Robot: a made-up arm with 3 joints. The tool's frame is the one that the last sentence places.
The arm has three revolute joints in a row. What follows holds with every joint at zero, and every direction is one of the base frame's. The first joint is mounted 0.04 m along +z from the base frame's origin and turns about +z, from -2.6 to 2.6 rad. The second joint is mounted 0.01 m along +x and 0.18 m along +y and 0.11 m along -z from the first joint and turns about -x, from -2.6 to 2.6 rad. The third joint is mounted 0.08 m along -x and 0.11 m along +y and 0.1 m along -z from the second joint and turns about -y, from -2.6 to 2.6 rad. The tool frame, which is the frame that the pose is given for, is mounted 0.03 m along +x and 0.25 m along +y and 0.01 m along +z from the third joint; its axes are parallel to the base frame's.
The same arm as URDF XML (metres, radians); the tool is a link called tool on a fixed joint. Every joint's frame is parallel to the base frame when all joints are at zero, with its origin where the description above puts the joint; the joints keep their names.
<robot name="arm">
<joint name="tool_fixed" type="fixed"><parent link="link3"/><child link="tool"/><origin xyz="0.03 0.25 0.01"/></joint>
<joint name="joint 3" type="revolute"><parent link="link2"/><child link="link3"/><origin xyz="-0.08 0.11 -0.1"/><axis xyz="0 -1 0"/><limit lower="-2.6" upper="2.6"/></joint>
<joint name="joint 2" type="revolute"><parent link="link1"/><child link="link2"/><origin xyz="0.01 0.18 -0.11"/><axis xyz="-1 0 0"/><limit lower="-2.6" upper="2.6"/></joint>
<joint name="joint 1" type="revolute"><parent link="base"/><child link="link1"/><origin xyz="0 0 0.04"/><axis xyz="0 0 1"/><limit lower="-2.6" upper="2.6"/></joint>
<link name="base"/>
<link name="link1"/>
<link name="link2"/>
<link name="link3"/>
<link name="tool"/>
</robot>

